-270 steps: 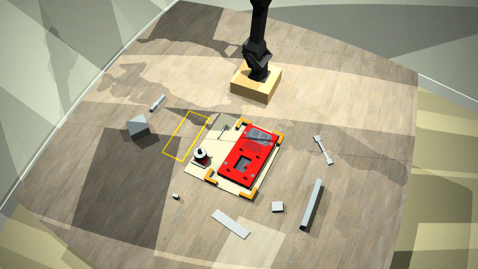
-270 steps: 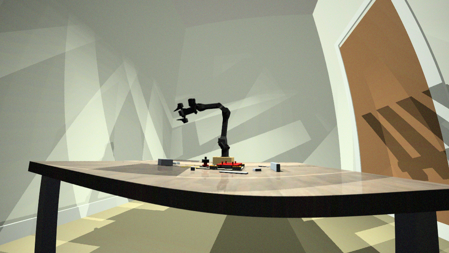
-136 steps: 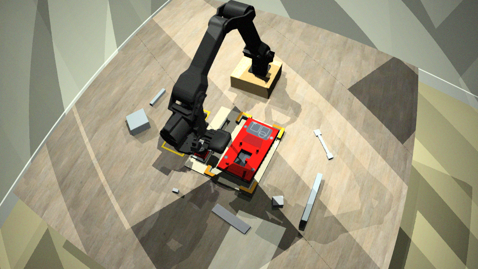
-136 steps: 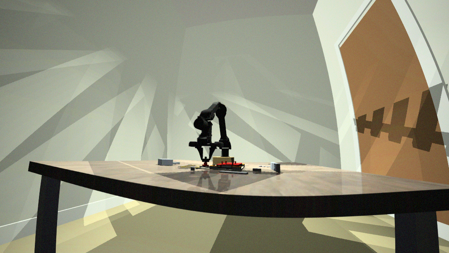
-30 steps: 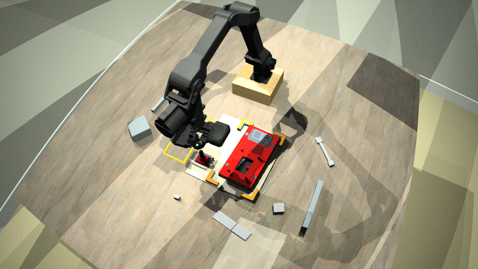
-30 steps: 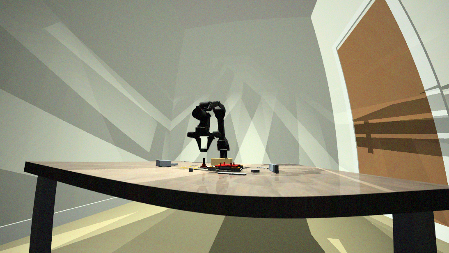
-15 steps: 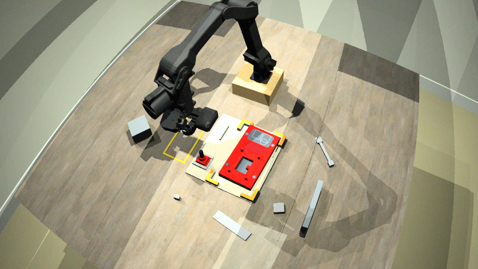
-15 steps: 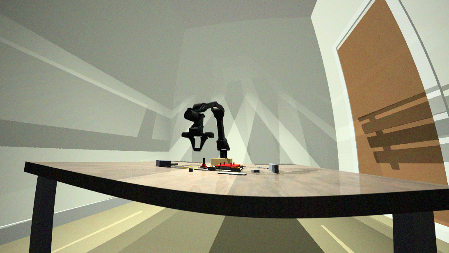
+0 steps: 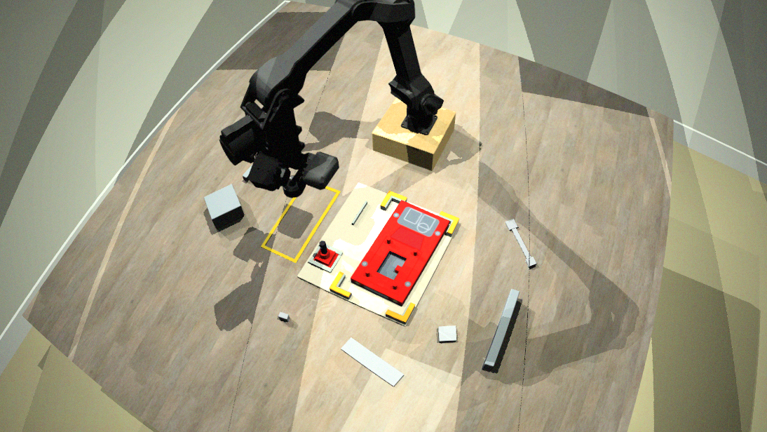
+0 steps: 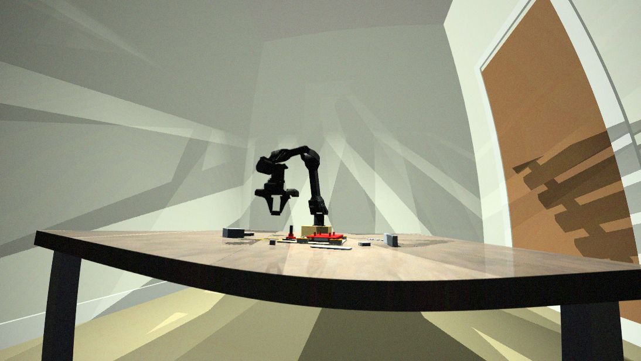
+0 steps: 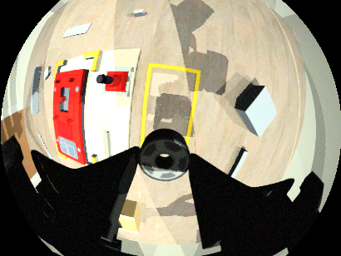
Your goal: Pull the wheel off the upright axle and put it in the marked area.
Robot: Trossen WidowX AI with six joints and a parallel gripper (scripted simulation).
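The black axle is 9 cm to the left of my gripper tip, 7 cm below it and 6 cm ahead of it. The rest, counted from my gripper tip: wheel: right at my gripper tip.
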